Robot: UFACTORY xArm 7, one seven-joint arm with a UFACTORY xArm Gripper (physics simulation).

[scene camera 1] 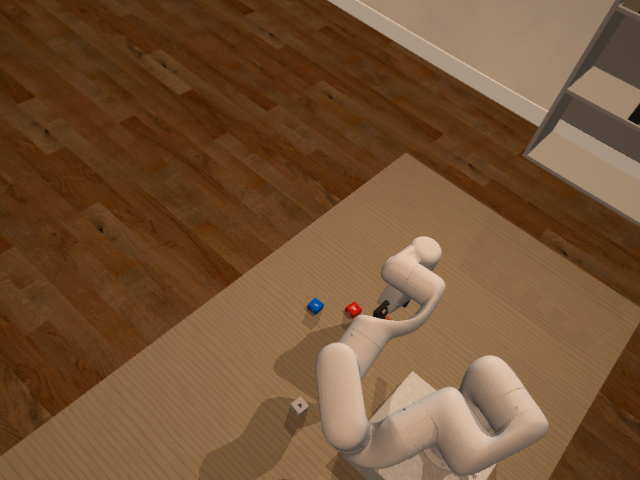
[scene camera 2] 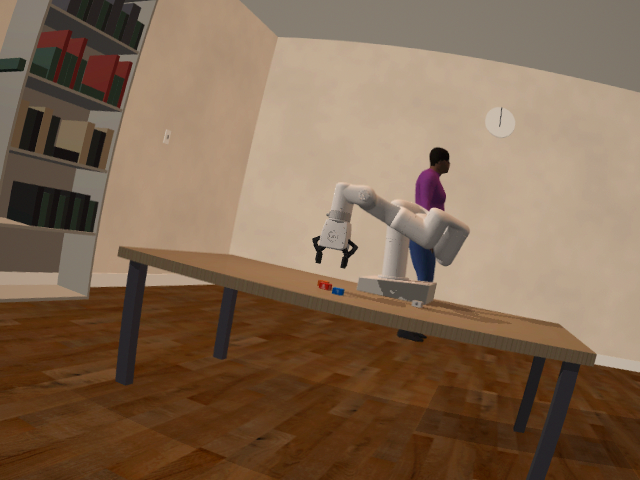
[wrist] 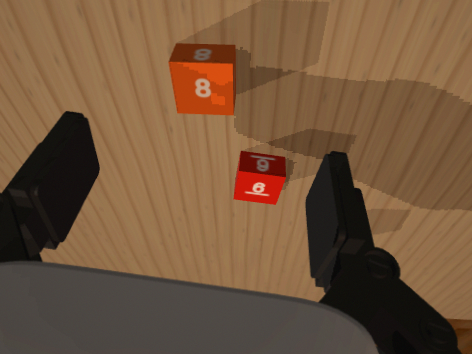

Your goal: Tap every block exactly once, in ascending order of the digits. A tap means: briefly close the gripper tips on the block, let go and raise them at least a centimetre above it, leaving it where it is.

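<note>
My gripper (scene camera 1: 393, 308) (scene camera 2: 331, 263) (wrist: 205, 158) is open and empty, raised well above the table. In the wrist view an orange block (wrist: 202, 89) marked 8 lies ahead, between the lines of the two fingers. A red block (scene camera 1: 353, 310) (scene camera 2: 325, 286) (wrist: 259, 187), marked with an underlined 6, lies nearer the right finger. A blue block (scene camera 1: 315, 305) (scene camera 2: 338, 291) lies beyond the red one; its mark looks like a 1. A white block (scene camera 1: 299, 406) (scene camera 2: 417, 304) stands apart, its dark mark too small to read. The arm mostly hides the orange block in scene camera 1.
The blocks and the arm's pale base (scene camera 1: 412, 384) (scene camera 2: 372, 287) are on the wooden table (scene camera 1: 403, 180) (scene camera 2: 206, 266). The table's edge shows at the wrist view's lower right. A bookshelf (scene camera 2: 99, 206) and a person (scene camera 2: 430, 191) are beyond the table.
</note>
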